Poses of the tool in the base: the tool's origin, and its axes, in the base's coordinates. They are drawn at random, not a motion.
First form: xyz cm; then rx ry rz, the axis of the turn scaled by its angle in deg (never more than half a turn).
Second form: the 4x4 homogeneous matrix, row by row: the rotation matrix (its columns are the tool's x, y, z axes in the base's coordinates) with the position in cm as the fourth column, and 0 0 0 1 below. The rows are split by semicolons. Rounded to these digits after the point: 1 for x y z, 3 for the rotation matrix.
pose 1, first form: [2.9, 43.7, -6.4, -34.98, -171.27, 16.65]
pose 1, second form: -0.918, 0.381, -0.113, 2.9; 0.395, 0.903, -0.169, 43.7; 0.037, -0.200, -0.979, -6.4; 0, 0, 0, 1
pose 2, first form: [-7.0, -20.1, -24.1, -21.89, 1.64, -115.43]
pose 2, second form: -0.411, 0.868, 0.280, -7.0; -0.875, -0.461, 0.145, -20.1; 0.255, -0.185, 0.949, -24.1; 0, 0, 0, 1
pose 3, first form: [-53.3, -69.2, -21.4, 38.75, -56.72, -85.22]
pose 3, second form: -0.166, 0.490, -0.856, -53.3; -0.979, 0.025, 0.204, -69.2; 0.121, 0.872, 0.475, -21.4; 0, 0, 0, 1
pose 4, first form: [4.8, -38.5, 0.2, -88.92, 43.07, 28.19]
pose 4, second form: 0.694, -0.710, 0.119, 4.8; -0.175, -0.006, 0.985, -38.5; -0.699, -0.704, -0.129, 0.2; 0, 0, 0, 1
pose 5, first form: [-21.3, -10.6, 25.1, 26.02, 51.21, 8.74]
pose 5, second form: 0.623, 0.058, 0.780, -21.3; 0.314, 0.895, -0.318, -10.6; -0.717, 0.443, 0.539, 25.1; 0, 0, 0, 1
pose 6, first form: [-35.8, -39.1, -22.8, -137.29, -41.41, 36.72]
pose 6, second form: 0.742, 0.348, -0.573, -35.8; 0.611, -0.704, 0.363, -39.1; -0.277, -0.619, -0.735, -22.8; 0, 0, 0, 1
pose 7, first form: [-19.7, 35.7, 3.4, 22.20, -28.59, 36.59]
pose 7, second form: 0.693, -0.646, -0.319, -19.7; 0.466, 0.739, -0.486, 35.7; 0.550, 0.189, 0.814, 3.4; 0, 0, 0, 1
